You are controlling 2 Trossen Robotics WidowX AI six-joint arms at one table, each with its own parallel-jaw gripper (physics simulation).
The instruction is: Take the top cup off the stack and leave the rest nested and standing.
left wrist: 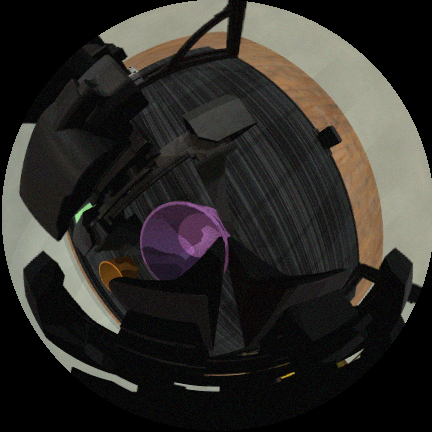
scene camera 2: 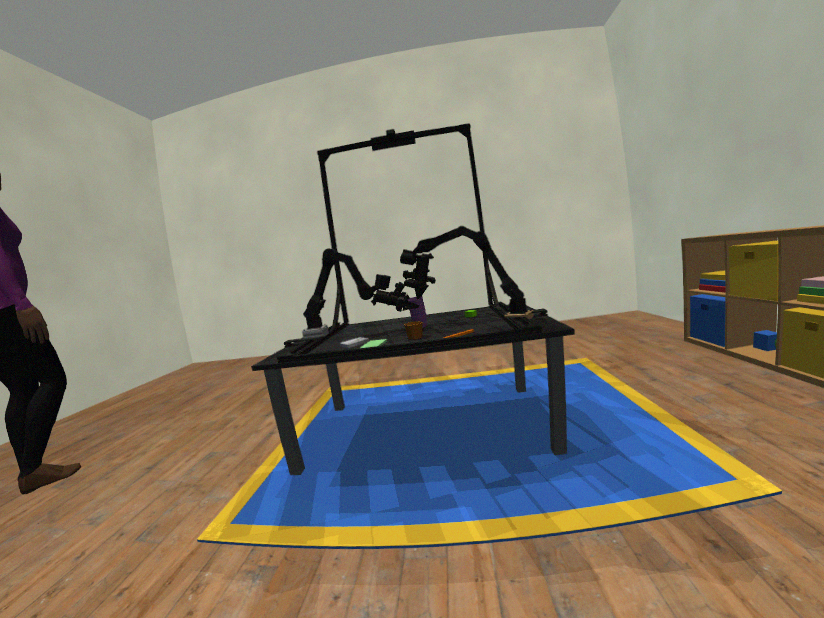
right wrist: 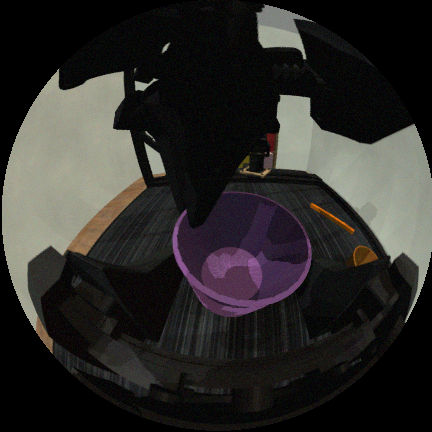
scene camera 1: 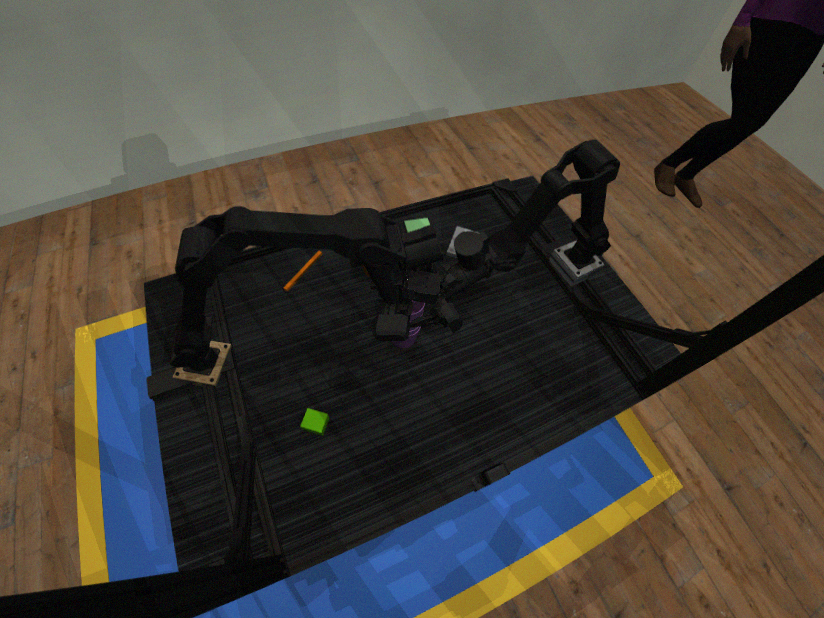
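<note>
A stack of nested purple cups stands upright near the middle of the table. Its top cup shows its open mouth in both wrist views. My left gripper comes down from above and is shut on the top cup's rim, one finger inside and one outside. My right gripper reaches in from the side, its fingers against opposite sides of the stack just under the top rim. Its fingertips are hidden behind the cups, and which cup they touch cannot be told.
An orange cup and an orange stick are nearby. A light green piece and a white piece lie flat. A green block sits apart. The two arms are close together over the stack.
</note>
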